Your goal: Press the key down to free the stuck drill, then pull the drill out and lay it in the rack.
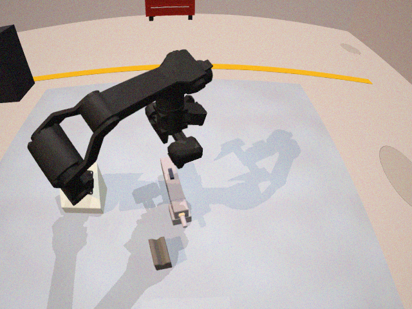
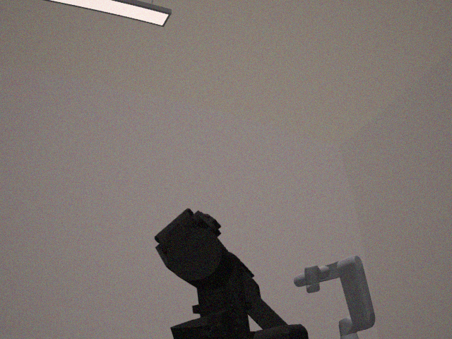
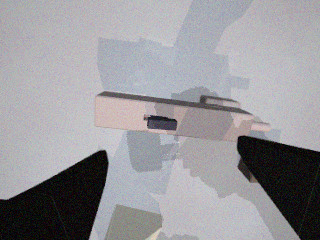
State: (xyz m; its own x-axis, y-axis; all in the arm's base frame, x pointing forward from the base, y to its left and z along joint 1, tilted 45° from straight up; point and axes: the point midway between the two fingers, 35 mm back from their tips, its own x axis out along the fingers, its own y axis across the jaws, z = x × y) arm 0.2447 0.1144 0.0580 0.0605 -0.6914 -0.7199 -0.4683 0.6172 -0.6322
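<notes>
My gripper tip is 2 cm short of the drill, 8 cm to the left of it and 10 cm above it. Round my gripper tip: dark key 1 cm behind, 10 cm below; brown grooved rack 3 cm behind, 20 cm to the right, 13 cm below; grey block 2 cm to the right, 11 cm below.
</notes>
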